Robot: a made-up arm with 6 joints.
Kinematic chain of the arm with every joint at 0, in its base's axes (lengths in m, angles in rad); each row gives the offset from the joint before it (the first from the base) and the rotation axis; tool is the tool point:
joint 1: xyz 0 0 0.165 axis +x
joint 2: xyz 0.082 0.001 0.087 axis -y
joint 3: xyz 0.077 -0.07 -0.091 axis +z
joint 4: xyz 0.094 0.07 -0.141 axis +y
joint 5: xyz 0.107 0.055 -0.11 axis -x
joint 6: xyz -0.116 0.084 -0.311 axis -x
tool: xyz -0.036 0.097 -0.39
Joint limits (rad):
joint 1: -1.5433..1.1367
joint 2: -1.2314..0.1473
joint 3: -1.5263..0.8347
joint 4: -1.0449..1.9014
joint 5: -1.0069..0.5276
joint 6: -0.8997..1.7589
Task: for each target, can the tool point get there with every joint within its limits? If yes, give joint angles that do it. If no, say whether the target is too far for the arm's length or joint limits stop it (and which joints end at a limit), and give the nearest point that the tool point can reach.
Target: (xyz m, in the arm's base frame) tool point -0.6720 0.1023 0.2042
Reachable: yes | joints 0.1378 -0.4485 0.1317 1.3272 -0.1458 0.3480
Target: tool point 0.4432 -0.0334 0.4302
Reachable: no: joint limits stop it (at a limit: joint 1, joint 2, joint 3, joint 4, joint 5, joint 6) | nearest point 0.3755 0.0406 0.5416 | short by 0.150 m
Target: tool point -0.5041 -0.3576 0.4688
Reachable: yes | joints -0.1745 -0.9247 0.3823 1.3132 0.1928 0.7365
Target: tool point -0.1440 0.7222 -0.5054
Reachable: yes | joints 0.8100 -0.6548 -0.7518 -0.2419 0.3107 -0.6479
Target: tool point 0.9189 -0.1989 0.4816
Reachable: no: joint limits stop it (at a limit: joint 1, joint 3, joint 4, joint 6) | nearest point 0.9764 -0.2178 0.4774 | short by 0.061 m
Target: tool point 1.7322 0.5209 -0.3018
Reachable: no: too far | nearest point 1.0949 0.3199 -0.1472 | short by 0.686 m
